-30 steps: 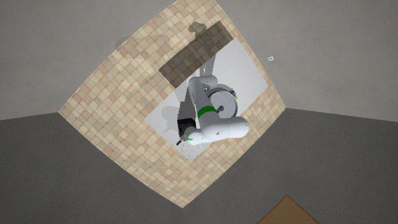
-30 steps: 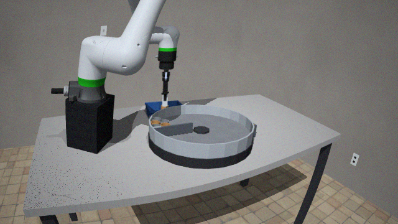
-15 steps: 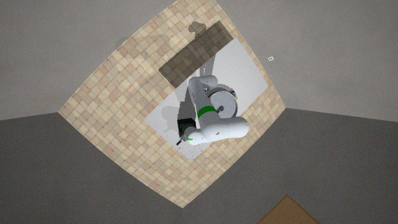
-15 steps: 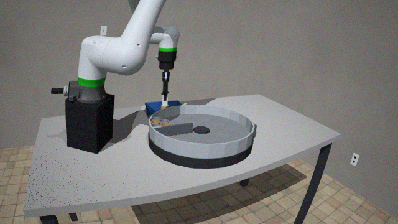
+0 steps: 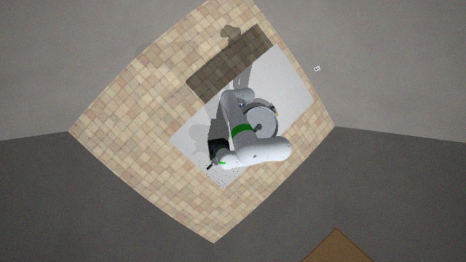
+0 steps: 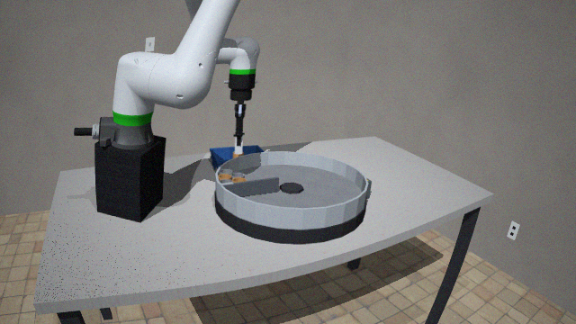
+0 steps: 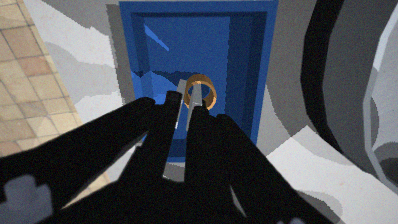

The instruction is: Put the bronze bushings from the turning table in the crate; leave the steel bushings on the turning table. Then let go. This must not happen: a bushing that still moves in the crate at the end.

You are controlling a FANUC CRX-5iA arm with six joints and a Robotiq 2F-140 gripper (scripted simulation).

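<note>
My hand is 1 cm past the blue crate, 1 cm to the left of it and 5 cm above it. Also, from my hand: grey turning table 4 cm ahead, 37 cm to the right, 3 cm below.
</note>
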